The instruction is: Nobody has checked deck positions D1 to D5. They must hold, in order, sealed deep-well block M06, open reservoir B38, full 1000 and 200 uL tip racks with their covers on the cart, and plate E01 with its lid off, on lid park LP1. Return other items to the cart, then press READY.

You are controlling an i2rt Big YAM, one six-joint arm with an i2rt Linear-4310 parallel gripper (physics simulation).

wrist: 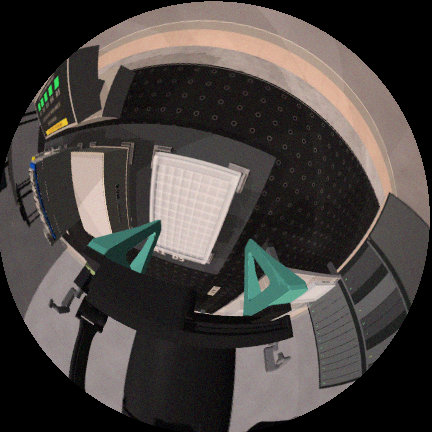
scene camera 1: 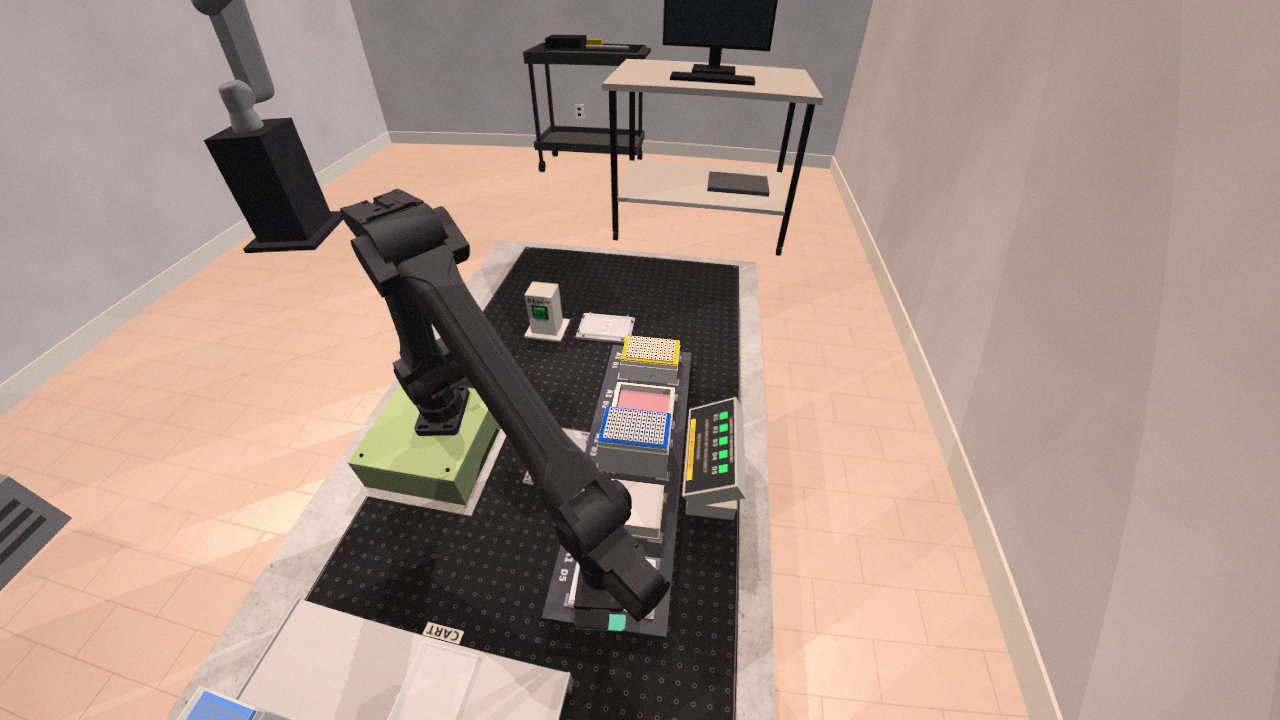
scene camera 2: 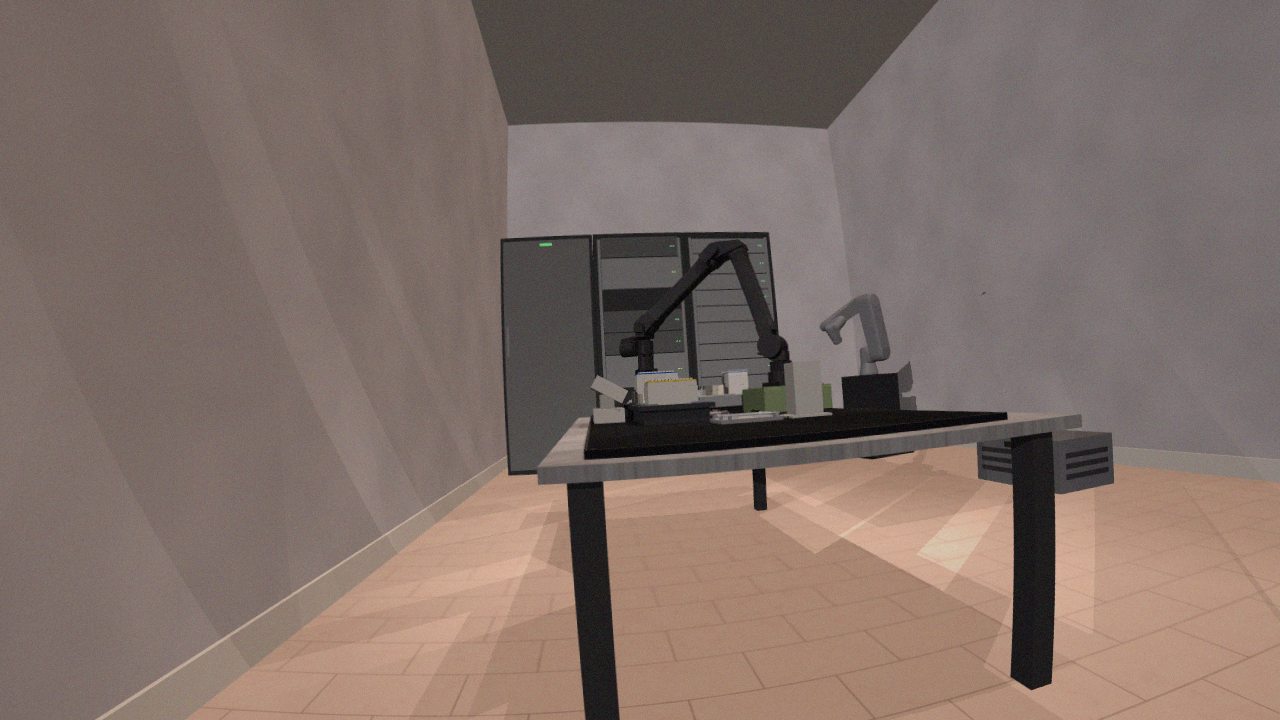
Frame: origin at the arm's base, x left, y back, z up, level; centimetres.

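Seen in the pictures: gripper, fingertip midpoint: point(wrist: 203, 234) point(scene camera 1: 608, 593); arm's base, link origin: point(scene camera 1: 444, 412) point(scene camera 2: 782, 386).
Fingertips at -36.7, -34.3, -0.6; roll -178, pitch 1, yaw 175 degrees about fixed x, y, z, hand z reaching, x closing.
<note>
Pixels of each thing's top centre, then the offset from my fingertips to it, as dx, dy, dz. "spot": a spot on its surface instead.
- clear-white gridded plate, top centre: point(wrist: 181, 220) +2.6, -0.7, -0.7
- white-topped block, top centre: point(wrist: 87, 202) point(scene camera 1: 625, 501) +14.8, -2.9, +2.0
- blue-topped tip rack, top centre: point(scene camera 1: 635, 424) point(scene camera 2: 655, 371) +27.0, -5.0, +7.6
- reservoir with pink content, top centre: point(scene camera 1: 643, 398) +39.2, -7.1, +1.0
- yellow-topped tip rack, top centre: point(scene camera 1: 651, 348) point(scene camera 2: 669, 379) +51.4, -9.2, +4.3
- READY button, surface spot: point(scene camera 1: 539, 313) spot: +68.7, +18.1, +1.3
- tilted panel, surface spot: point(scene camera 1: 711, 452) spot: +22.6, -18.5, +4.7
- flat white holder, top centre: point(scene camera 2: 745, 413) point(scene camera 1: 605, 324) +71.7, +1.5, -5.1
- cart, surface spot: point(scene camera 1: 313, 649) spot: -8.0, +43.7, -0.9
- blue-topped rack, surface spot: point(scene camera 1: 219, 707) spot: -17.5, +46.5, +9.4
My gripper point(wrist: 203, 234) is open, its teal fingers low near the label edge of D5, with nothing between them. A clear-white gridded plate point(scene camera 1: 651, 564) point(wrist: 192, 205) sits on D5, partly hidden by the arm in scene camera 1. A white-topped block point(scene camera 1: 647, 510) point(wrist: 90, 190) is on D4. A blue-topped tip rack point(scene camera 1: 635, 428) point(wrist: 42, 200) is on D3, a reservoir with pink content point(scene camera 1: 644, 400) on D2, and a yellow-topped tip rack point(scene camera 1: 651, 350) on D1. The READY button point(scene camera 1: 539, 313) is green. I cannot read the item codes.
A tilted panel point(scene camera 1: 711, 452) point(wrist: 55, 107) with several green lights stands beside the deck. A flat white holder point(scene camera 1: 605, 327) lies near the READY box; another is partly behind the arm. The cart point(scene camera 1: 313, 649) bears clear flat pieces point(scene camera 1: 438, 685) and a blue-topped rack point(scene camera 1: 219, 707).
</note>
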